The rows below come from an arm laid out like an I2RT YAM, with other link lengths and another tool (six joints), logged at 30 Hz.
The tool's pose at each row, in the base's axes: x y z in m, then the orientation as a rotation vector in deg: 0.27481 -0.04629 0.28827 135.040 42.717 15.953; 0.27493 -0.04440 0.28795 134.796 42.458 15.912; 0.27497 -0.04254 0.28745 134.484 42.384 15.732; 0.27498 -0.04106 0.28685 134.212 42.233 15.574; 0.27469 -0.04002 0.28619 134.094 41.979 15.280; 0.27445 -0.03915 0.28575 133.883 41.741 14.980; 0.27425 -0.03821 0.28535 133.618 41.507 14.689; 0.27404 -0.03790 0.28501 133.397 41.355 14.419; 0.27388 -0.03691 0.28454 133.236 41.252 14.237; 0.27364 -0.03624 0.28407 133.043 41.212 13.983; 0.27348 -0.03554 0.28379 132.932 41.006 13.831
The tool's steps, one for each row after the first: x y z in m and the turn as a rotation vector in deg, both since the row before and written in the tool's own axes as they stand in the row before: 0.00119 -0.00135 -0.00068 -0.296 -0.143 0.088; 0.00110 -0.00148 -0.00057 -0.285 -0.192 -0.090; 0.00086 -0.00131 -0.00032 -0.274 -0.196 -0.021; 0.00036 -0.00120 -0.00016 -0.142 -0.305 0.056; 0.00030 -0.00093 -0.00022 -0.222 -0.317 0.017; 0.00037 -0.00093 -0.00028 -0.272 -0.317 0.002; 0.00000 -0.00051 0.00001 -0.210 -0.270 -0.034; 0.00043 -0.00099 -0.00025 -0.153 -0.184 -0.026; 0.00018 -0.00083 -0.00011 -0.154 -0.219 -0.097; 0.00026 -0.00068 -0.00024 -0.139 -0.190 0.065
